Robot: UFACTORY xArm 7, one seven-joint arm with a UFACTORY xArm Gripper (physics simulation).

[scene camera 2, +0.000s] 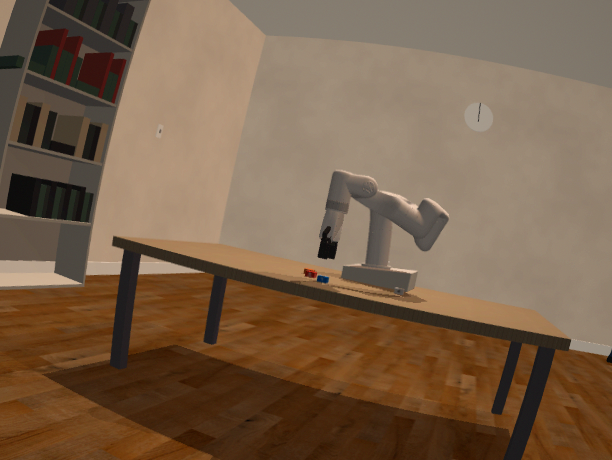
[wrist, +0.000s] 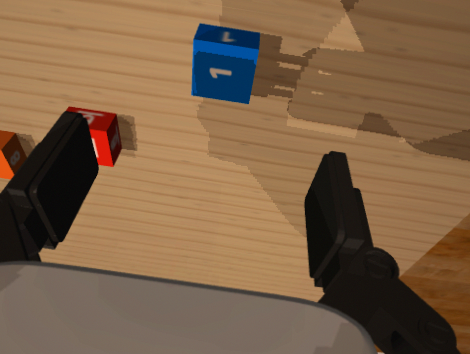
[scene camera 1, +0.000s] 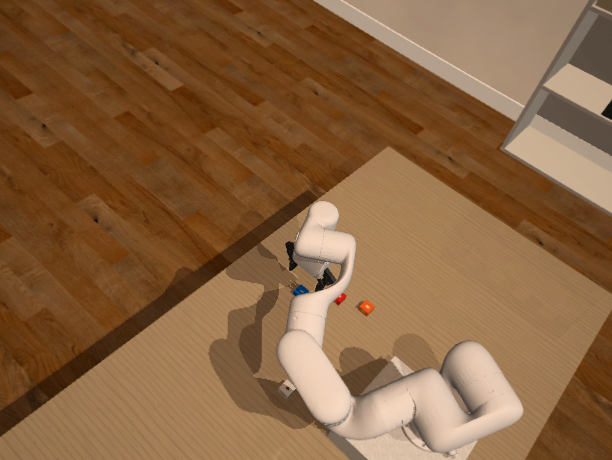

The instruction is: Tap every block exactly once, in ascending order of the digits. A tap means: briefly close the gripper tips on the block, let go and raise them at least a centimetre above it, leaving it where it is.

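Note:
The blue block [scene camera 1: 300, 290] [scene camera 2: 323, 279] [wrist: 225, 75] shows the digit 1 and sits flat on the table. The red block [scene camera 1: 340, 299] [scene camera 2: 311, 274] [wrist: 106, 145] is partly behind a finger in the wrist view; its digit is not clearly readable. The orange block [scene camera 1: 366, 307] [wrist: 7, 156] shows an 8 on its side and is cut off at the wrist view's left edge. The white block [scene camera 1: 286, 389] [scene camera 2: 399, 290] has a dark mark too small to read. My gripper [scene camera 1: 307, 268] [scene camera 2: 327, 257] [wrist: 204, 158] is open and empty, raised above the table near the blue block.
The wooden table [scene camera 1: 450, 250] [scene camera 2: 475, 305] carries the arm's white base [scene camera 2: 370, 276], near the white block. The arm's links hang over the table between the white and red blocks in scene camera 1. The table's edge lies beyond the gripper. A bookshelf [scene camera 2: 75, 255] stands apart.

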